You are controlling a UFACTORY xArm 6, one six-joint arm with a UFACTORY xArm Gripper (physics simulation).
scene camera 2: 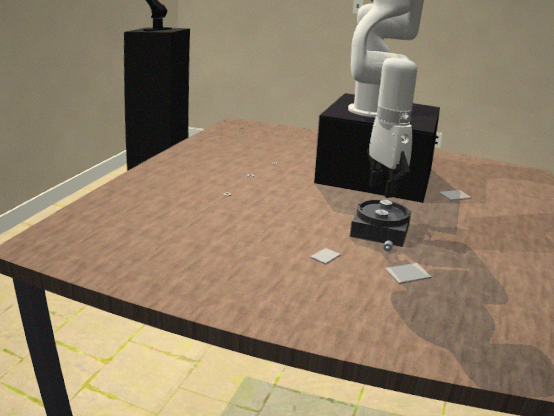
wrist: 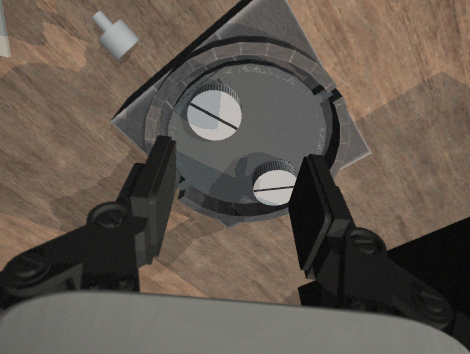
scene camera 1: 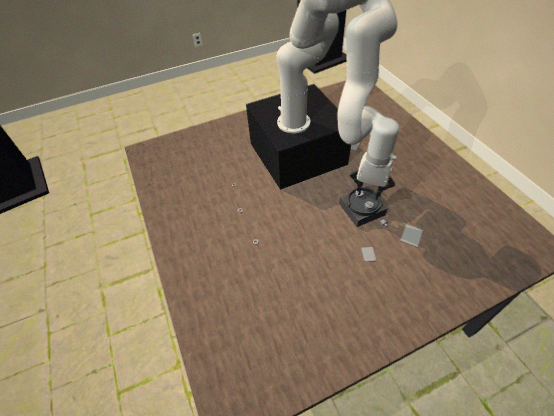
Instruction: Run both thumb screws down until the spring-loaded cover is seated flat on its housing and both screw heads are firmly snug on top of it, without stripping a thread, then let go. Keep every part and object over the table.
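Places are measured from the arm's base along level axes (x right, y ahead, z up), in millimetres.
Pixels of known places: gripper, fingertip midpoint: (scene camera 2: 382, 191) (wrist: 236, 172) (scene camera 1: 368, 194); arm's base at its link origin: (scene camera 2: 369, 111) (scene camera 1: 293, 122).
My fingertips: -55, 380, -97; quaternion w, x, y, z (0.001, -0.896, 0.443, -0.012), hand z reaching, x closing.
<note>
Ahead of a thing's pixels: the offset from my fingertips to its top centre, as dx, dy, dz.
The black square housing {-8, -19, -51} (scene camera 1: 358, 218) (scene camera 2: 375, 231) (wrist: 280, 22) stands on the table with the round dark cover {-8, -19, -57} (wrist: 280, 110) inside its ring wall. One slotted thumb screw {-4, +13, -45} (scene camera 1: 369, 205) (scene camera 2: 381, 212) (wrist: 214, 115) stands upright nearer the loose pin. The other thumb screw {-13, -51, -45} (scene camera 1: 359, 193) (scene camera 2: 385, 202) (wrist: 273, 187) stands nearer the robot base. Knurled sides show on both heads. Whether the heads touch the cover, or the cover is flat, I cannot tell. My gripper (scene camera 1: 369, 194) (scene camera 2: 383, 191) (wrist: 236, 172) is open and empty above the housing; its right finger hides an edge of the second head in the wrist view.
A loose grey stepped pin {-26, +82, -87} (scene camera 1: 384, 223) (scene camera 2: 388, 245) (wrist: 119, 40) lies beside the housing. Flat plates {-73, +171, -104} (scene camera 1: 411, 235) {+105, +144, -104} (scene camera 1: 368, 254) (scene camera 2: 408, 273) (scene camera 2: 325, 256) lie nearby, and another plate {-225, -329, -104} (scene camera 2: 455, 195) lies beside the black robot pedestal (scene camera 1: 315, 162) (scene camera 2: 370, 160). Three small rings {+375, -276, -105} (scene camera 1: 240, 210) (scene camera 2: 250, 175) lie farther off.
</note>
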